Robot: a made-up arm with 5 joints. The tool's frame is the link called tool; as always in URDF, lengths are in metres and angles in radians.
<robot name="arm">
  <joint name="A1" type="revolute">
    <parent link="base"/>
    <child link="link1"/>
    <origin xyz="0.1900 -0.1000 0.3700" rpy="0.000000 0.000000 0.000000"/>
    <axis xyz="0 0 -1"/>
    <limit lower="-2.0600" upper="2.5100" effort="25" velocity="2.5"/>
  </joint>
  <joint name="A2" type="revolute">
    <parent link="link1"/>
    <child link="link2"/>
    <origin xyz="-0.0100 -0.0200 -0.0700" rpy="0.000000 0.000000 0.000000"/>
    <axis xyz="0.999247 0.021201 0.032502"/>
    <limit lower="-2.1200" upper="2.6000" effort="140" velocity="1.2"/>
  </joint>
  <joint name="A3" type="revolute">
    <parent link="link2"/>
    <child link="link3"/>
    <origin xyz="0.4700 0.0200 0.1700" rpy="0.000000 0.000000 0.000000"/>
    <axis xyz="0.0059 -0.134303 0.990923"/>
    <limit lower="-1.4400" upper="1.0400" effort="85" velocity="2.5"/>
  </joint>
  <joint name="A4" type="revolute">
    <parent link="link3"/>
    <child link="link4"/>
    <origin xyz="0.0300 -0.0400 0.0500" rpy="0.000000 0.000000 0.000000"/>
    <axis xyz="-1 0 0"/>
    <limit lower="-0.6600" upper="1.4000" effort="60" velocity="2.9"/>
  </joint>
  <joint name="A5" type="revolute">
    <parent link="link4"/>
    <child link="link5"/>
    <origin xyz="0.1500 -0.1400 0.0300" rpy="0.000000 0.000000 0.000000"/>
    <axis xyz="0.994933 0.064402 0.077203"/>
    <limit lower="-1.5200" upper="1.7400" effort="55" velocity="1.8"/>
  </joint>
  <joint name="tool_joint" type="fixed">
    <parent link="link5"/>
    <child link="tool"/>
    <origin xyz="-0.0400 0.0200 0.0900" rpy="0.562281 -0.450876 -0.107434"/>
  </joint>
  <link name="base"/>
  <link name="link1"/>
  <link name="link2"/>
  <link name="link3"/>
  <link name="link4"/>
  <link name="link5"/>
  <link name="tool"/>
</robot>
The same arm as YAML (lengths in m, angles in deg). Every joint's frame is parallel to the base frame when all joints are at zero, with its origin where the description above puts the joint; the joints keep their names.
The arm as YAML. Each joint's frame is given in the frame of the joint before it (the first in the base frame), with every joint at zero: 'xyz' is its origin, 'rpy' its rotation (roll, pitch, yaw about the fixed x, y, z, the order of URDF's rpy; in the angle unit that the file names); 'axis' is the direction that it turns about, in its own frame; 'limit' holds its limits. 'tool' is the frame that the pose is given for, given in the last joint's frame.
units:
  length: m
  angle: deg
joints:
  - name: A1
    type: revolute
    origin:
      xyz: [0.19, -0.1, 0.37]
      rpy: [0.0, 0.0, 0.0]
    axis: "-z"
    limit:
      lower: -118.03
      upper: 143.81
  - name: A2
    type: revolute
    origin:
      xyz: [-0.01, -0.02, -0.07]
      rpy: [0.0, 0.0, 0.0]
    axis: [0.999247, 0.021201, 0.032502]
    limit:
      lower: -121.47
      upper: 148.97
  - name: A3
    type: revolute
    origin:
      xyz: [0.47, 0.02, 0.17]
      rpy: [0.0, 0.0, 0.0]
    axis: [0.0059, -0.134303, 0.990923]
    limit:
      lower: -82.51
      upper: 59.59
  - name: A4
    type: revolute
    origin:
      xyz: [0.03, -0.04, 0.05]
      rpy: [0.0, 0.0, 0.0]
    axis: "-x"
    limit:
      lower: -37.82
      upper: 80.21
  - name: A5
    type: revolute
    origin:
      xyz: [0.15, -0.14, 0.03]
      rpy: [0.0, 0.0, 0.0]
    axis: [0.994933, 0.064402, 0.077203]
    limit:
      lower: -87.09
      upper: 99.69
tool:
  origin:
    xyz: [-0.04, 0.02, 0.09]
    rpy: [32.22, -25.83, -6.16]

